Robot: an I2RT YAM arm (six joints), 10 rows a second.
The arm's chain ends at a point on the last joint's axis. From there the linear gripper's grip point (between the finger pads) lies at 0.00 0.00 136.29 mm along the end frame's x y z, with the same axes.
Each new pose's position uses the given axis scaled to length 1; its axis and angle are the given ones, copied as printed.
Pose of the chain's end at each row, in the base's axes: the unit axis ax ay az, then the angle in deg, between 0 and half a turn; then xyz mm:
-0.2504 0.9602 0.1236 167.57 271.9 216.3 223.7
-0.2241 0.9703 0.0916 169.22 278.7 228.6 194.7
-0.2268 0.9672 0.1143 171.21 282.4 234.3 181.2
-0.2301 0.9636 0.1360 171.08 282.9 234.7 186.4
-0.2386 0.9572 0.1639 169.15 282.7 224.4 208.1
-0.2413 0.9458 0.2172 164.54 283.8 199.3 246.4
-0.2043 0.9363 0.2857 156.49 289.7 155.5 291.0
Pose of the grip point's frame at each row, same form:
-0.2504 0.9602 0.1236 167.57 291.7 255.6 94.7
-0.2241 0.9703 0.0916 169.22 297.9 258.3 63.1
-0.2268 0.9672 0.1143 171.21 295.5 269.0 50.1
-0.2301 0.9636 0.1360 171.08 294.8 275.1 56.8
-0.2386 0.9572 0.1639 169.15 296.7 272.9 81.5
-0.2413 0.9458 0.2172 164.54 304.1 263.1 127.7
-0.2043 0.9363 0.2857 156.49 325.4 236.5 187.3

